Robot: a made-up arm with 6 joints. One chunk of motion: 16 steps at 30 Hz.
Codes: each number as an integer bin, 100 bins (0 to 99) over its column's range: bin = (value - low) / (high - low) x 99, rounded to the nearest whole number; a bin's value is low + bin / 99 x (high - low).
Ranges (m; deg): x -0.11..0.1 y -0.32..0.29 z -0.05..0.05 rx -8..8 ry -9..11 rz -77..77
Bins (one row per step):
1: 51 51 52 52 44 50
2: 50 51 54 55 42 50
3: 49 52 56 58 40 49
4: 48 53 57 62 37 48
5: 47 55 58 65 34 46
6: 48 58 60 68 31 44
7: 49 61 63 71 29 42
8: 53 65 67 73 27 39
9: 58 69 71 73 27 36
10: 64 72 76 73 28 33
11: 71 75 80 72 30 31
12: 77 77 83 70 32 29
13: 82 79 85 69 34 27
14: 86 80 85 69 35 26
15: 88 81 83 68 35 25
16: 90 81 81 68 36 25
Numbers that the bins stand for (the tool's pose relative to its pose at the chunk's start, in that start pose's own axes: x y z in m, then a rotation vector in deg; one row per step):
1: -0.0018 -0.0058 0.0025 0.40 -0.11 0.78
2: -0.0039 -0.0058 0.0045 0.89 -0.52 0.78
3: -0.0061 0.0004 0.0066 1.37 -0.92 -0.78
4: -0.0082 0.0066 0.0076 2.02 -1.53 -2.33
5: -0.0103 0.0189 0.0086 2.51 -2.13 -5.44
6: -0.0082 0.0374 0.0106 2.99 -2.74 -8.56
7: -0.0061 0.0559 0.0136 3.47 -3.14 -11.67
8: 0.0024 0.0805 0.0177 3.80 -3.55 -16.33
9: 0.0130 0.1052 0.0217 3.80 -3.55 -21.00
10: 0.0258 0.1236 0.0268 3.80 -3.34 -25.67
11: 0.0406 0.1421 0.0308 3.64 -2.94 -28.78
12: 0.0533 0.1544 0.0338 3.31 -2.54 -31.89
13: 0.0639 0.1668 0.0359 3.15 -2.13 -35.00
14: 0.0724 0.1729 0.0359 3.15 -1.93 -36.56
15: 0.0767 0.1791 0.0338 2.99 -1.93 -38.11
16: 0.0809 0.1791 0.0318 2.99 -1.73 -38.11

